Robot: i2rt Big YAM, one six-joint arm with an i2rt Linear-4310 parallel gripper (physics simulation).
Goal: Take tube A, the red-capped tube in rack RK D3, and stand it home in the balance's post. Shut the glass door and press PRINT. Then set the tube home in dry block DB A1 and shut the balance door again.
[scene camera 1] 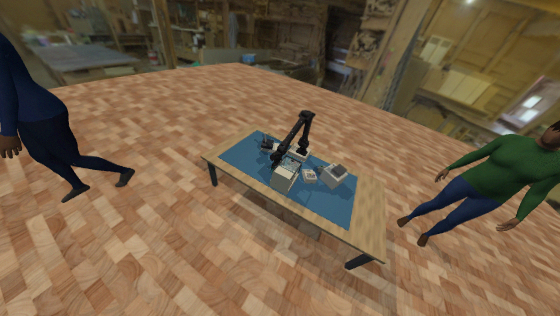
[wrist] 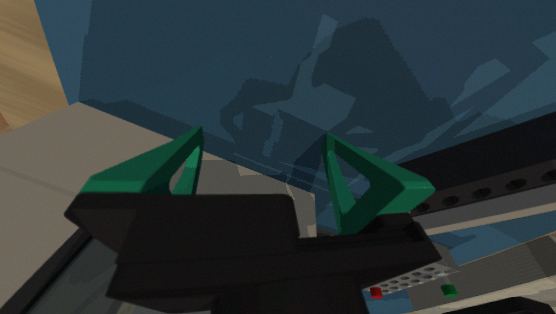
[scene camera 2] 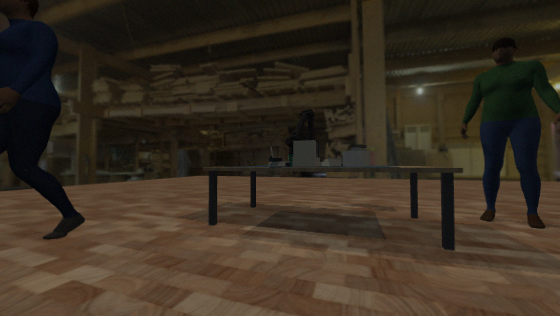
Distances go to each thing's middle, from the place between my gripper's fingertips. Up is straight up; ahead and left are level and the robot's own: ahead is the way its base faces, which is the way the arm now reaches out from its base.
Right now the balance [scene camera 1: 284, 175] is 5 cm ahead of my hand, 14 cm to the left of it and 10 cm above it.
